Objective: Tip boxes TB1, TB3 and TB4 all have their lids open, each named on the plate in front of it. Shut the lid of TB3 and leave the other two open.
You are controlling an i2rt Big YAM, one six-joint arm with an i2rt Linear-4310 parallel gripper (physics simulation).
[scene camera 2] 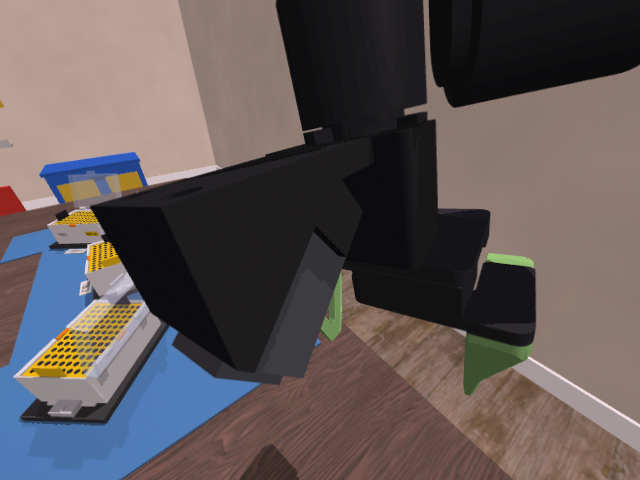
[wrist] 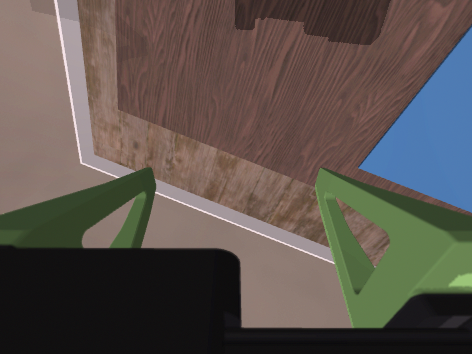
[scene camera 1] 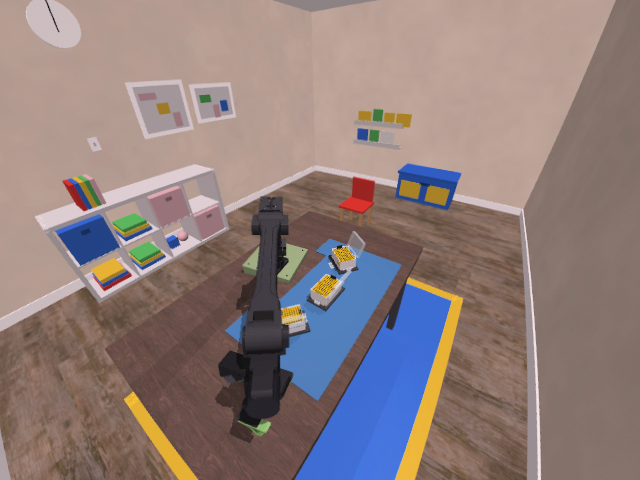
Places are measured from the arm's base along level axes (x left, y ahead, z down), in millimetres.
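Where they show: gripper, fingertip midpoint: (scene camera 2: 391, 356) (wrist: 235, 176).
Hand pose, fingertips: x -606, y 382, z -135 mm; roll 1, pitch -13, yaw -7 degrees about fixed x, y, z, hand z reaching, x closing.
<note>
Things, the pixels of their top centre, and the offset from my fingertips. Level surfaces: height alone.
- blue mat, surface height: dz +166 mm
- far box, top centre: (scene camera 2: 80, 216) (scene camera 1: 341, 253) dz +100, dx +782, dy -95 mm
- middle box, top centre: (scene camera 2: 104, 250) (scene camera 1: 324, 283) dz +100, dx +550, dy -93 mm
- table, surface height: dz +169 mm
Three white boxes with yellow perforated racks stand on the blue mat (scene camera 1: 356, 304) (scene camera 2: 31, 310); their name plates are too small to read. The far box (scene camera 1: 343, 257) (scene camera 2: 74, 232) has its clear lid (scene camera 1: 356, 243) (scene camera 2: 93, 191) upright. The middle box (scene camera 1: 326, 290) (scene camera 2: 100, 279) has a clear lid (scene camera 1: 346, 277) tilted outward, partly hidden in scene camera 2. The near box (scene camera 1: 293, 317) (scene camera 2: 124, 356) shows a clear panel over its rack; its exact lid angle is unclear. My gripper (scene camera 1: 254, 426) (scene camera 2: 400, 364) (wrist: 235, 176) is open and empty, above the table, away from the boxes.
A green board (scene camera 1: 294, 255) lies on the table (scene camera 1: 175, 351) (scene camera 2: 361, 428) (wrist: 225, 90) beside the arm's base. In scene camera 1, my arm partly covers the near box. A red chair (scene camera 1: 356, 204) and a blue chest (scene camera 1: 428, 184) stand beyond the table.
</note>
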